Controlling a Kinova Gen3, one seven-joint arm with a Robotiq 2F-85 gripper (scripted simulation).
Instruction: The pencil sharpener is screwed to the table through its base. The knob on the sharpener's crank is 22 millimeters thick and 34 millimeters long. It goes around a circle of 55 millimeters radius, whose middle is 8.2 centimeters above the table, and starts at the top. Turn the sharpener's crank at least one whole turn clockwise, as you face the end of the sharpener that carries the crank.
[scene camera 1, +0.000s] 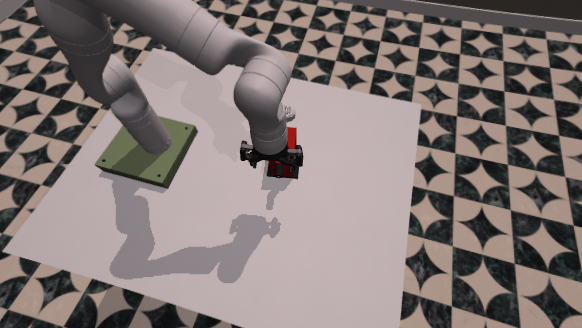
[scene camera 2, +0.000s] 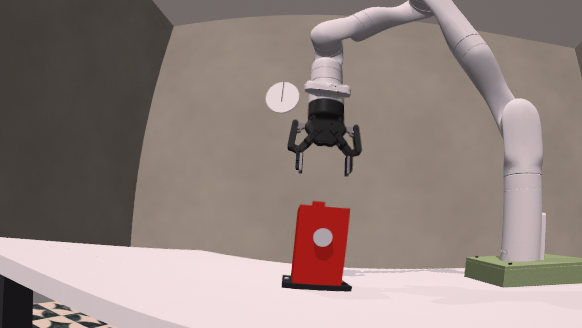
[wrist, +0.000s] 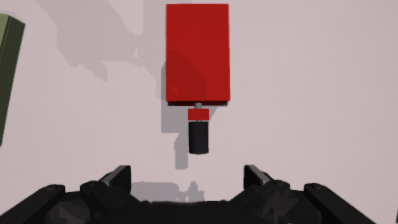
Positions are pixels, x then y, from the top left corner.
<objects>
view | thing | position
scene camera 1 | my gripper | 273, 166
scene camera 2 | my gripper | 323, 174
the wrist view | my gripper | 187, 178
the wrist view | red pencil sharpener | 197, 46
</objects>
